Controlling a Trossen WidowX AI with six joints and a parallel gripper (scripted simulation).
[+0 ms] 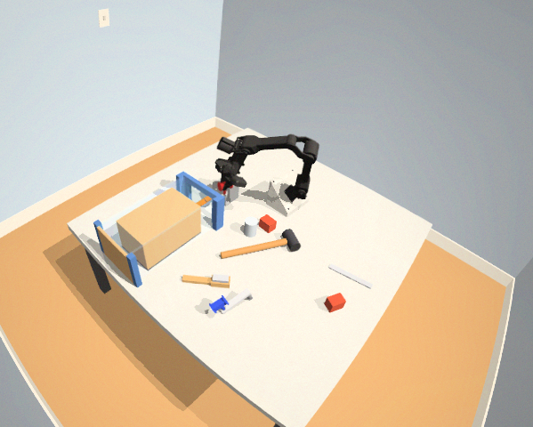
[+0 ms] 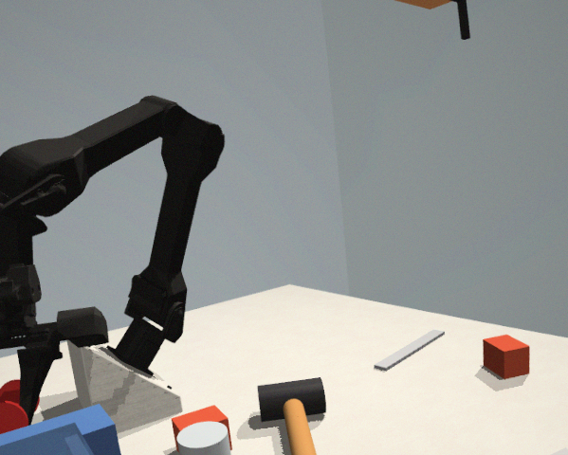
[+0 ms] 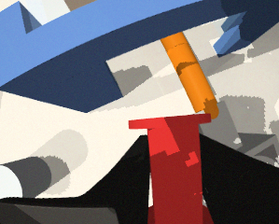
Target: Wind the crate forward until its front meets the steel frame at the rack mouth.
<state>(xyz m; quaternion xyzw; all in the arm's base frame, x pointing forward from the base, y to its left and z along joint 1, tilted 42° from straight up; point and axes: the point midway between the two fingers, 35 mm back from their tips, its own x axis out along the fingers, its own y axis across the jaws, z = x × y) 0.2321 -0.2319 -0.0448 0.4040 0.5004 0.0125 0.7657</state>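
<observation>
The grey crank bar is 40 mm behind my gripper tip, 30 mm below it and 20 mm to the right of it. From my gripper tip the other things lie so: grey winch 110 mm behind, 100 mm below, 60 mm to the right; then blue frame 60 mm to the right, 60 mm ahead, 30 mm below; then red knob 10 mm to the left, 10 mm behind.
</observation>
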